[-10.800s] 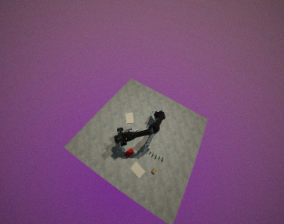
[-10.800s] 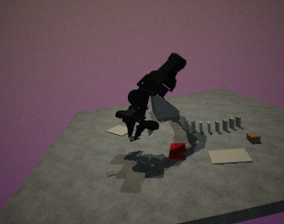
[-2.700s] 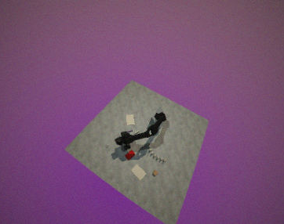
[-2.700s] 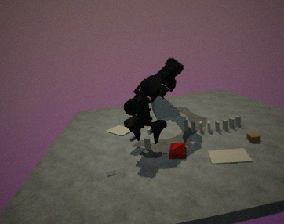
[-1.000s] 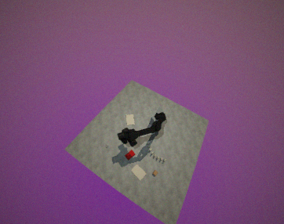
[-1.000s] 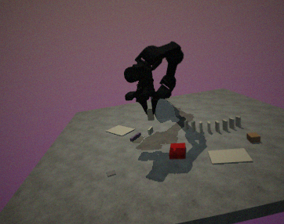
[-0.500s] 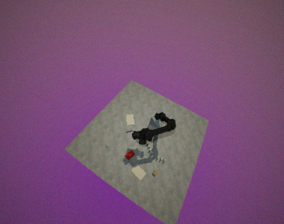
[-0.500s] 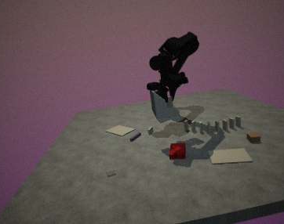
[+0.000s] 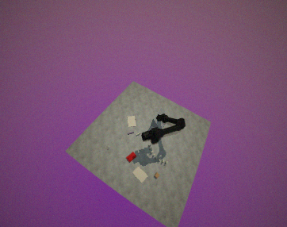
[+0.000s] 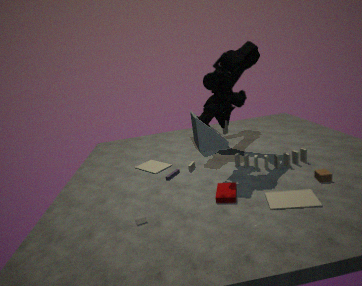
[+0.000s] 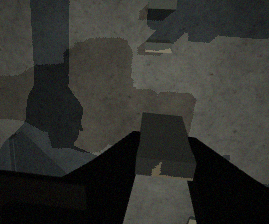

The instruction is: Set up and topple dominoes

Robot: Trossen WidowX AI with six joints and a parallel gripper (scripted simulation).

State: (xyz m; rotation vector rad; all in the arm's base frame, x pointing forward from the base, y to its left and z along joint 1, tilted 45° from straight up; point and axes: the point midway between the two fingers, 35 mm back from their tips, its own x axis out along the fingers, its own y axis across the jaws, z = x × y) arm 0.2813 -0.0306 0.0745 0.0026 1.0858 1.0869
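The purple piece lies 23 cm to the right of my gripper tip and 15 cm below it. Round my gripper tip: red block 23 cm ahead, 8 cm to the right, 15 cm below; then white sheet 33 cm ahead, 9 cm to the left, 16 cm below; then pale flat sheet 14 cm behind, 31 cm to the right, 16 cm below.
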